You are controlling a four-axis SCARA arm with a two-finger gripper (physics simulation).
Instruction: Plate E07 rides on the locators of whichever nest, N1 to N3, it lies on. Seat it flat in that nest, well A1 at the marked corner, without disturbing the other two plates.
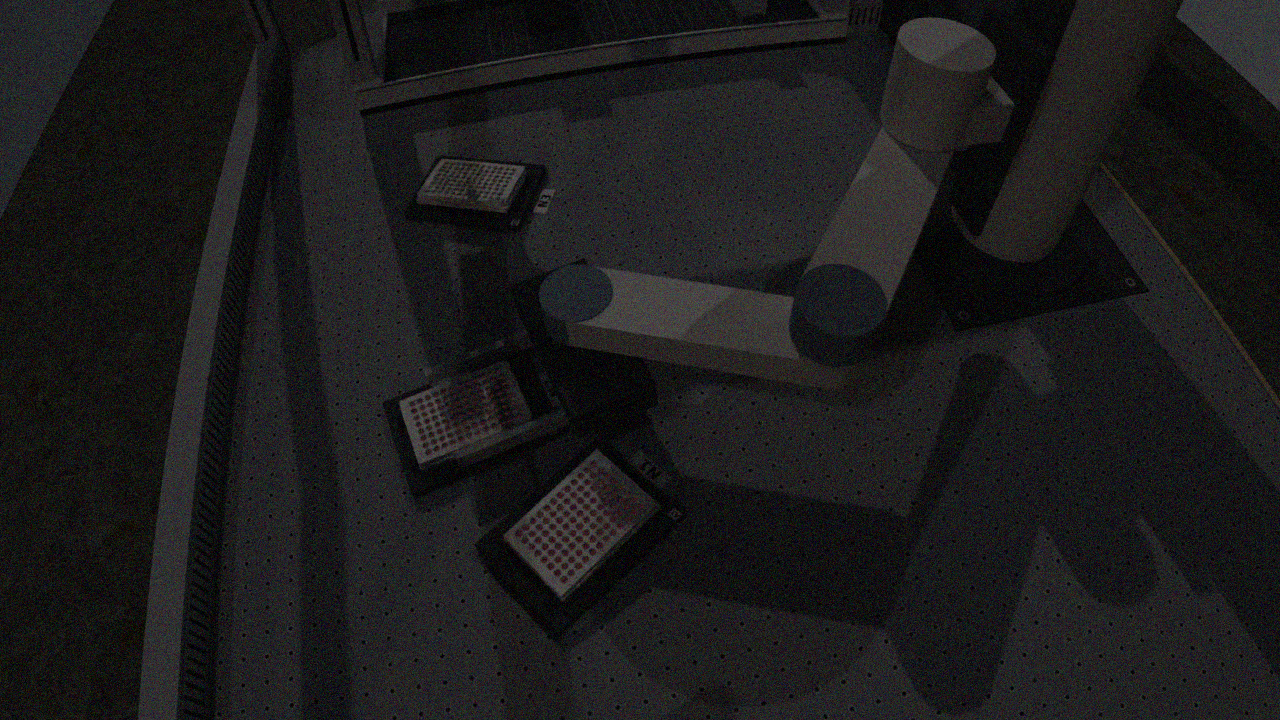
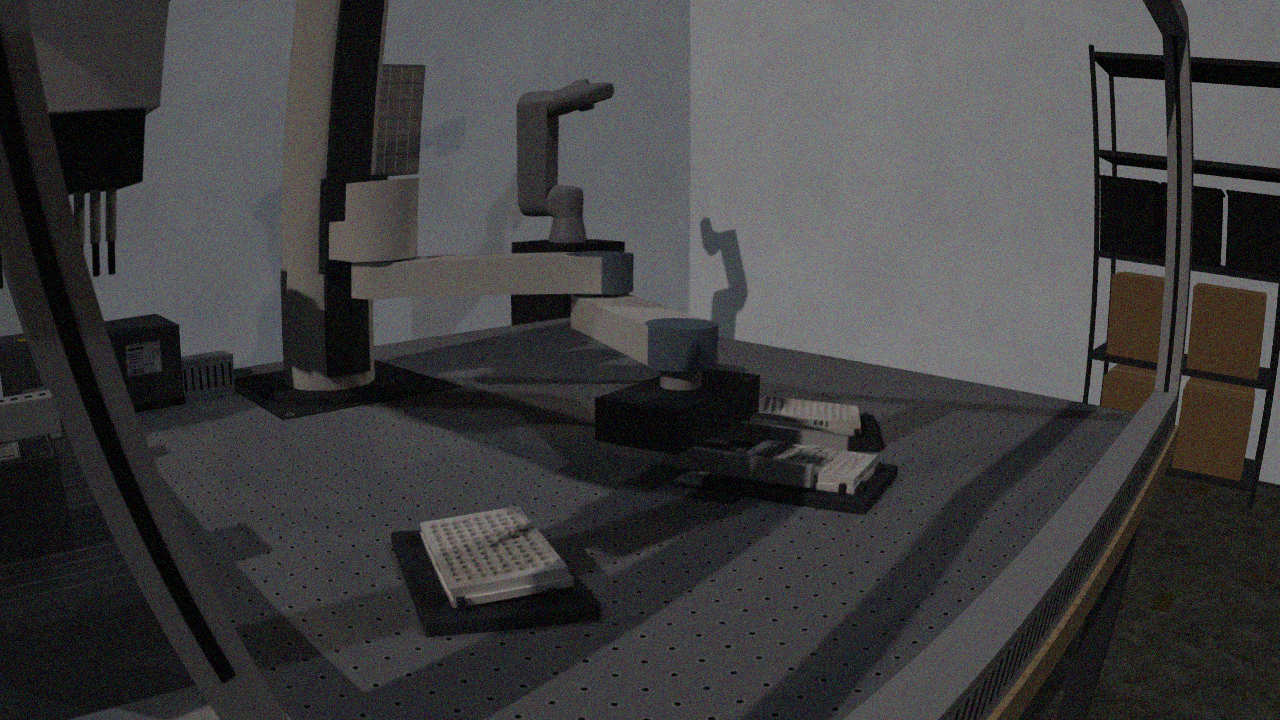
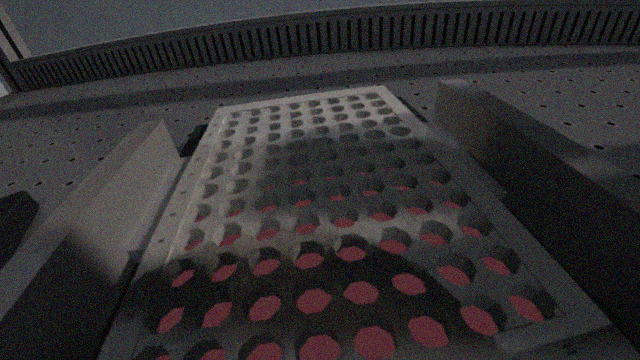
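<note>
A white 96-well plate (image 1: 431,428) (image 2: 846,467) (image 3: 320,222) with pink wells lies between my fingers at the middle dark nest (image 1: 411,472) (image 2: 878,488). The nest's label and the plate's code are hidden. My gripper (image 1: 452,413) (image 2: 803,454) (image 3: 306,123) is shut on this plate, one finger along each long side. The plate is at or very near nest height; I cannot tell whether it is flat on the locators. A pink-welled plate (image 1: 581,523) (image 2: 805,415) lies on nest N1 (image 1: 554,617). A pale plate (image 1: 471,183) (image 2: 492,550) lies on nest N3 (image 1: 528,214) (image 2: 510,619).
The N1 plate and nest stand close beside the middle nest. The arm (image 1: 698,313) (image 2: 501,273) reaches in from its column (image 1: 1056,161) (image 2: 308,205). A slotted rail (image 1: 205,501) (image 3: 320,42) runs along the table edge beyond the nests. The light is dim.
</note>
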